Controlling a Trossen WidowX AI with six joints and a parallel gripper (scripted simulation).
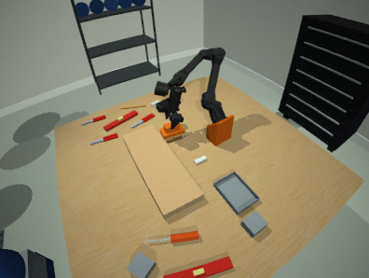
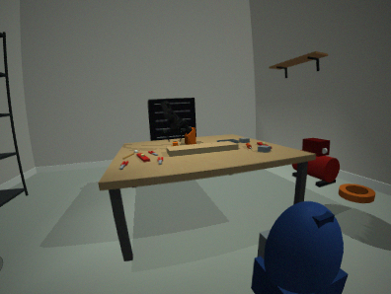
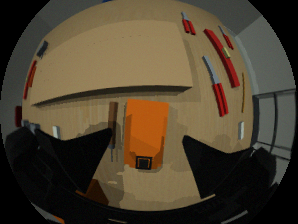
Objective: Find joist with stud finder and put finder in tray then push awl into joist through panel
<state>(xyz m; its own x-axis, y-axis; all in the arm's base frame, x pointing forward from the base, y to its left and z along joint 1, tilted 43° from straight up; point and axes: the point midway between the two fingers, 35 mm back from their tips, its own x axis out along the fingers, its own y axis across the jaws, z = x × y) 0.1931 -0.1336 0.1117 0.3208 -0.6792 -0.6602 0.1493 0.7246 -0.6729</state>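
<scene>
My gripper tip is 30 mm past the orange stud finder, 10 mm to the right of it and 20 mm above it. From my gripper tip the other things lie so: indicator window: 40 mm behind, 10 mm to the left, 10 mm below; then grey tray: 60 mm behind, 490 mm to the left, 50 mm below; then awl: 20 mm behind, 70 mm to the left, 60 mm below.
</scene>
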